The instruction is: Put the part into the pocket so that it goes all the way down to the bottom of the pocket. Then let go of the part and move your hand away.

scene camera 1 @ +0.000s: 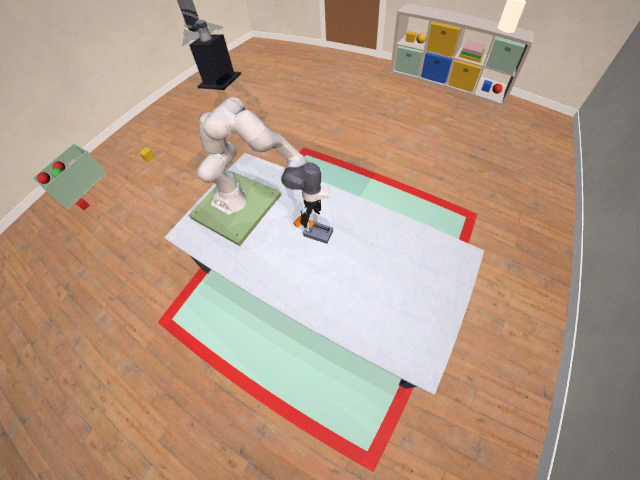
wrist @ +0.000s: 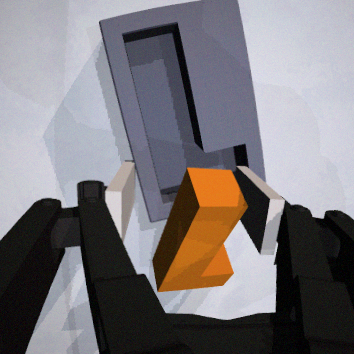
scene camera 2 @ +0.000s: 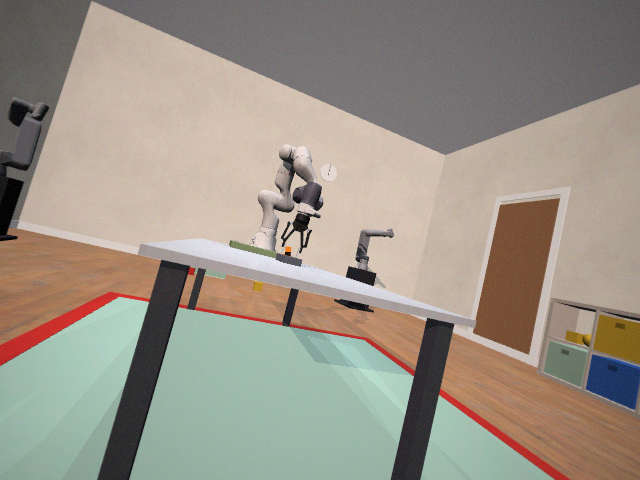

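The orange L-shaped part (scene camera 1: pixel 298 221) (scene camera 2: pixel 287 249) (wrist: pixel 215 188) stands upright beside the near end of the grey block (scene camera 1: pixel 317 238) (scene camera 2: pixel 289 259) (wrist: pixel 220 75), on the robot base's side. In the wrist view its top overlaps the block's near edge. The L-shaped pocket (wrist: pixel 160 100) in the block is empty where it shows; its near corner is partly hidden by the part. My gripper (scene camera 1: pixel 311 222) (scene camera 2: pixel 293 251) (wrist: pixel 184 183) is partly open around the part. The right pad is close to the part; a clear gap shows at the left pad. Whether the right pad touches is unclear.
The block lies on the white table (scene camera 1: pixel 372 289) (scene camera 2: pixel 206 258). The arm's green base plate (scene camera 1: pixel 253 219) (scene camera 2: pixel 253 249) is at the table's far left. A storage bin (scene camera 1: pixel 77 180), a yellow cube (scene camera 1: pixel 147 154) and a shelf unit (scene camera 1: pixel 465 19) are away from the table.
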